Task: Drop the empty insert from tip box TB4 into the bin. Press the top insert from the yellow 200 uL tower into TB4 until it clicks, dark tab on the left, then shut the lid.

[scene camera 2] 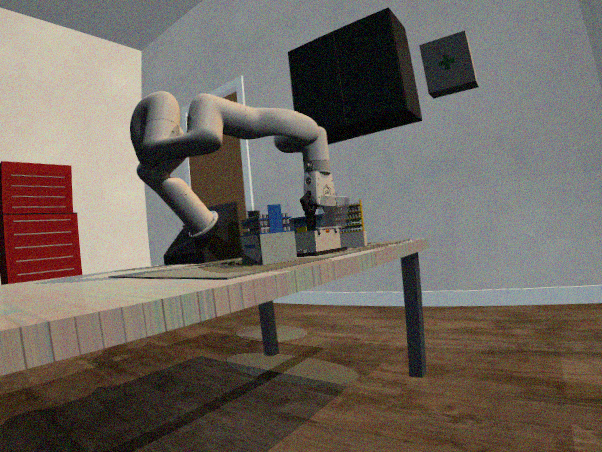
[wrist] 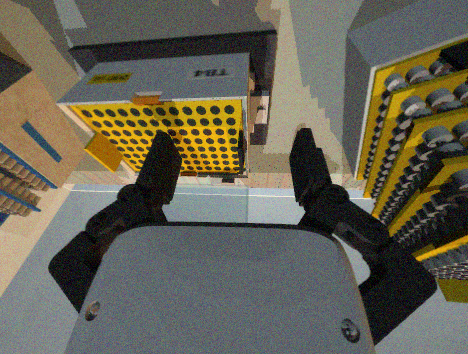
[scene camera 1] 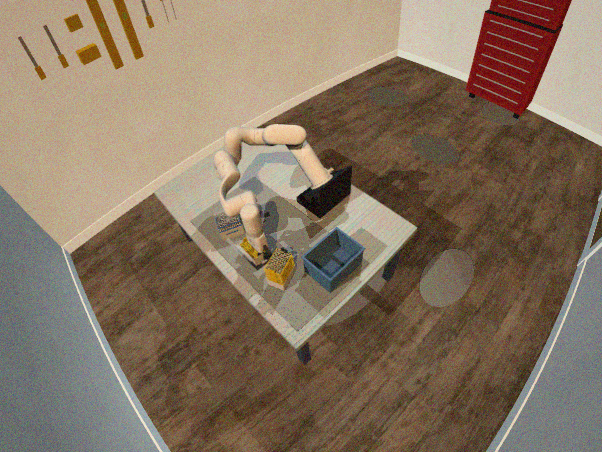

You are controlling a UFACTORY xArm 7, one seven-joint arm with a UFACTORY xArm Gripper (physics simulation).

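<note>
Tip box TB4 [wrist: 165,75] [scene camera 2: 322,242] has grey walls and stands in a dark holder, its clear lid [scene camera 2: 336,214] raised. The empty yellow insert [wrist: 208,142] [scene camera 1: 248,247] sits in it, holes bare, with a dark strip at its right edge in the wrist view. My gripper [wrist: 232,144] is open and empty. Its left finger overlaps the insert in the wrist view, and its right finger is past the box's right side. The yellow tower [scene camera 1: 279,267] [wrist: 367,120] [scene camera 2: 361,215] of stacked, tip-filled inserts stands on the right in the wrist view. The blue bin [scene camera 1: 317,275] stands beyond the tower.
A box with blue tip racks [scene camera 1: 229,225] [scene camera 2: 270,246] [wrist: 42,142] stands on the other side of TB4. A large black panel [scene camera 1: 330,194] stands near the arm's base. The table edge [scene camera 1: 255,300] runs close beside the tower.
</note>
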